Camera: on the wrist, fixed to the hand. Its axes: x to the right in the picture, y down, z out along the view.
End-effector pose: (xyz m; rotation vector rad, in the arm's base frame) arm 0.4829 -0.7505 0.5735 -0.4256 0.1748 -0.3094
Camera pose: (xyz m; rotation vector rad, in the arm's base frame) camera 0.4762 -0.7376 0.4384 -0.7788 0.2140 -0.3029
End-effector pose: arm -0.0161 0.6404 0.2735 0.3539 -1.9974 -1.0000
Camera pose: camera 0.0833 0.6207 0.3640 0.1819 -1.7850 -1.3455
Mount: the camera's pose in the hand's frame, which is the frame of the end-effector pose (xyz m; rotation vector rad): 0.0032 0.0676 -0.1178 -0.3526 -0.0109 -0.0266
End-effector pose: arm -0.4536 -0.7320 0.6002 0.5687 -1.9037 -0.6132
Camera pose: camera -0.3542 -0.7018 0.6878 0.3634 -1.7460 -0.9462
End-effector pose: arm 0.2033 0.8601 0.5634 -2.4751 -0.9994 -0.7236
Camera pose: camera 0.2164 0.7557 0.6494 -2.7686 -0.9808 -0.9683
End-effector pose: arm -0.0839 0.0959 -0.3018 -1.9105 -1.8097 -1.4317
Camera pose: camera -0.0891 0.0018 -0.2040 1.9299 1.5789 1.7437
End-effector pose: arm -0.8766 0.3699 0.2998 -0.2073 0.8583 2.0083
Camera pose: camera -0.9539 0.2732 0.2439 -0.4035 0.4859 2.1225
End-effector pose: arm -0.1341 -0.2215 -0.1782 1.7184 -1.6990 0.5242
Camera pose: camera -0.1811 -0.1385 -0.0815 1.4878 -1.6589 0.1875
